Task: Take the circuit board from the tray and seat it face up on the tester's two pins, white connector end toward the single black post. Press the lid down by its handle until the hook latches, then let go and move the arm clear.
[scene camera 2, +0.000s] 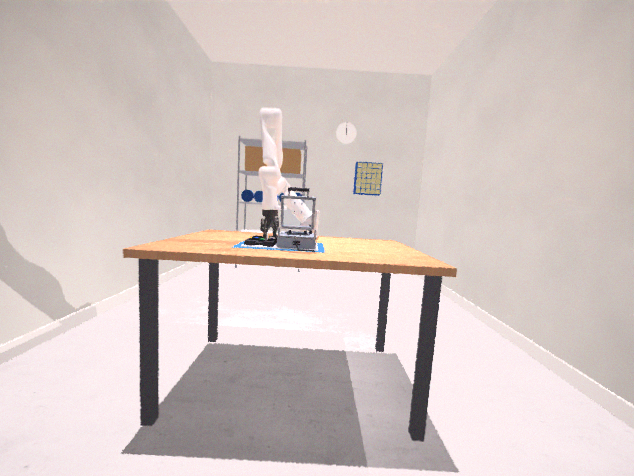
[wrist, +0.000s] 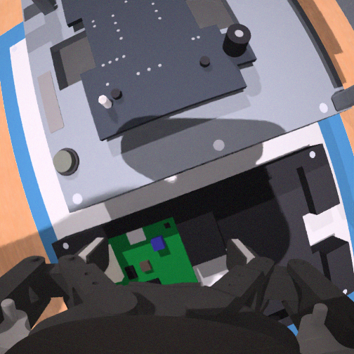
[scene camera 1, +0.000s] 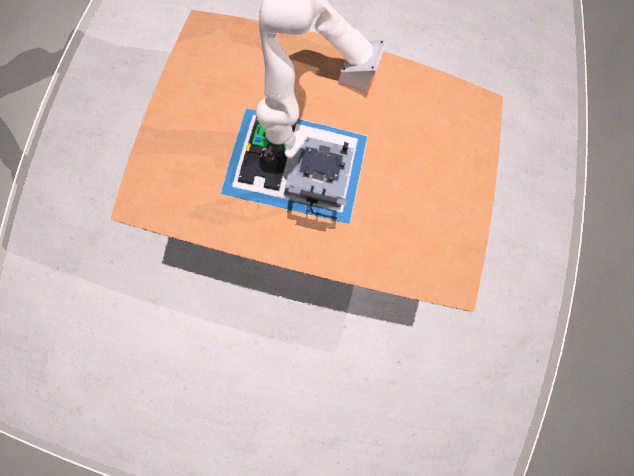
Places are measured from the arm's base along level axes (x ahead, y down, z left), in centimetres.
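Where they show: gripper, fingertip midpoint: [scene camera 2: 270, 238]; arm's base, link origin: [scene camera 1: 360, 55].
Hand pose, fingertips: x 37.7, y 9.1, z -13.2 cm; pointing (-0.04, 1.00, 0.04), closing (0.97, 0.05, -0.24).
Things, the pixels of their top centre, and the offset from my fingertips. "spot": a spot on its surface instead. Level surfaces: height alone.
- green circuit board, top centre: [scene camera 1: 271, 136] dy -0.2, dx -2.0, dz -3.4 cm
- black tray, surface spot: [scene camera 1: 245, 175] spot: dy -0.3, dx +12.6, dz -6.2 cm
- handle, top centre: [scene camera 1: 319, 196] [scene camera 2: 298, 187] dy -25.0, dx +16.5, dz +15.9 cm
- blue-bordered white mat, surface height: dy +2.3 cm
- wooden table, surface height: dy +2.5 cm
The green circuit board [scene camera 1: 259, 135] [wrist: 167, 267] lies face up in the black tray [scene camera 1: 245, 175] [wrist: 295, 170]. Its white connector [wrist: 114, 266] is beside the left finger in the wrist view. My gripper [scene camera 1: 267, 155] [scene camera 2: 268, 236] [wrist: 167, 252] is open, low over the tray, its fingers on either side of the board; the board's near part is hidden behind the gripper. The grey tester [scene camera 1: 348, 176] [scene camera 2: 286, 241] [wrist: 285, 90] has a bare dark nest plate with one white pin [wrist: 105, 101] and a black post [wrist: 237, 40] showing. Its lid [scene camera 2: 282, 212] stands upright, handle [scene camera 2: 298, 190] on top.
The tester stands right beside the tray, both on a blue-bordered white mat [scene camera 1: 229, 174] [wrist: 15, 120] on the wooden table [scene camera 1: 425, 179] [scene camera 2: 368, 248]. The raised lid is close to the arm. A round button [wrist: 66, 161] is on the tester's near corner.
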